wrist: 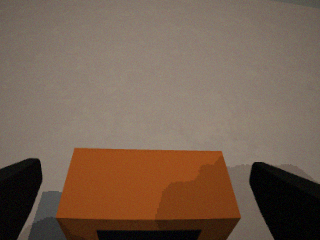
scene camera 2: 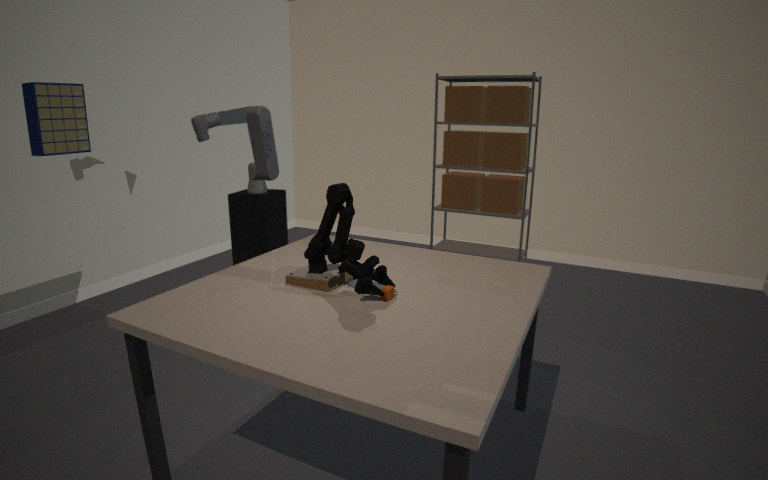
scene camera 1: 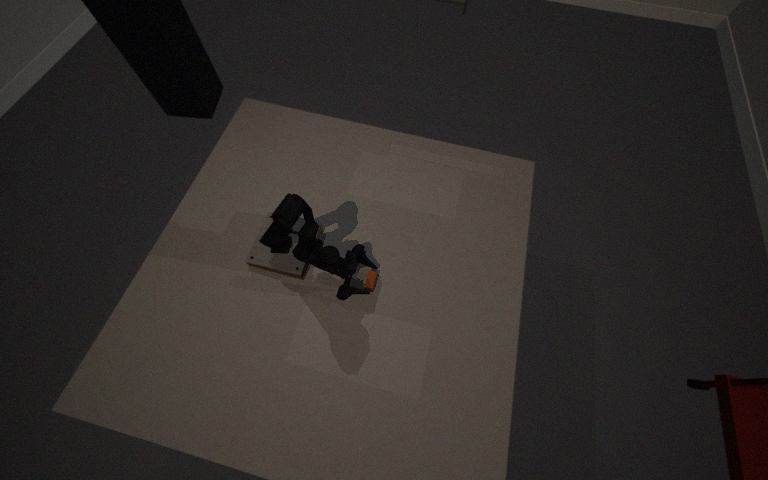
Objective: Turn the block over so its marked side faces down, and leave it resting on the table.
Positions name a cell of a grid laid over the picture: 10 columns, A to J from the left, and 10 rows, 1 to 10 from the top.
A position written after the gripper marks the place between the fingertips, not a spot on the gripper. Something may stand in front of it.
The gripper (scene camera 1: E6) is open, with nothing in its grasp. Also in view: an orange block (wrist: D8).
The gripper shows as well in the wrist view (wrist: E8) and in scene camera 2 (scene camera 2: F7).
